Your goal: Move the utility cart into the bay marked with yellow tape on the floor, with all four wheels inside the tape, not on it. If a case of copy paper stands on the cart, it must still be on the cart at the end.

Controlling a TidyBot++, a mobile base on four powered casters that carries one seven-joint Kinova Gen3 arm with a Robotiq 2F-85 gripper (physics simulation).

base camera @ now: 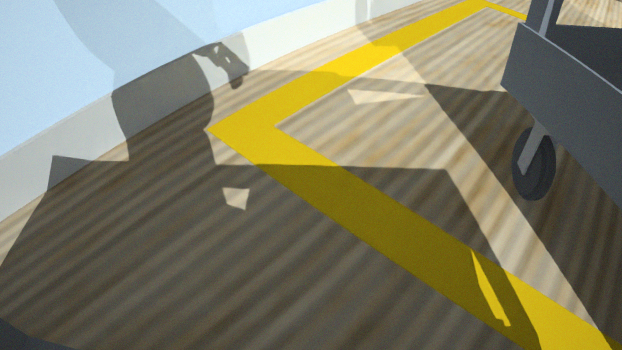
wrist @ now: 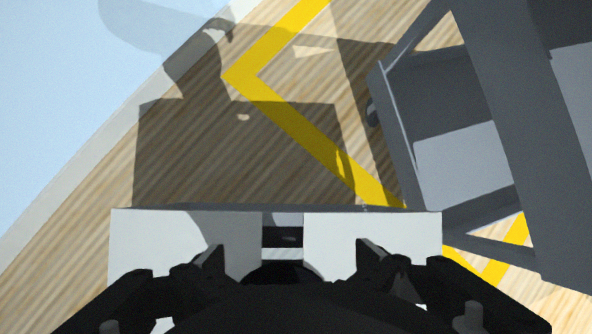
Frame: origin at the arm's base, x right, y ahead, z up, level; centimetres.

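Where they show: gripper, between the fingertips: (wrist: 290,256).
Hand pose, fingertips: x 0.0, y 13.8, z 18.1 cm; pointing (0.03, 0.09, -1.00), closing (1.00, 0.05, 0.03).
Note:
Things, the pixels of their top centre, and the offset from my fingertips. "spot": a spot on its surface instead. Level surfaces: height alone.
- caster wheel, a spot on its surface: (base camera: 534,164) (wrist: 372,114) spot: dx +26.8, dy +27.6, dz -51.2 cm
- yellow tape, a spot on its surface: (base camera: 370,210) spot: dx +5.2, dy +25.2, dz -57.7 cm
- wood floor, height of its surface: dz -57.7 cm
The grey utility cart (base camera: 565,100) (wrist: 500,125) is at the right in both views, close to the base's right front. One caster wheel (base camera: 534,164) (wrist: 371,112) shows under its near end, on the floor inside the tape. The yellow tape (base camera: 370,210) (wrist: 310,135) forms a corner left of the cart, and another piece of it shows at the lower right in the wrist view. The other wheels are hidden or out of view. No case of copy paper is identifiable on the visible cart parts. My gripper (wrist: 290,256) is open and empty above my own base, left of the cart.
A pale blue wall (base camera: 100,65) (wrist: 75,90) with a white baseboard (base camera: 65,135) (wrist: 100,150) runs along the left, close to the tape corner. The robot's shadow falls across the wood floor (base camera: 175,250) (wrist: 200,165) and the tape.

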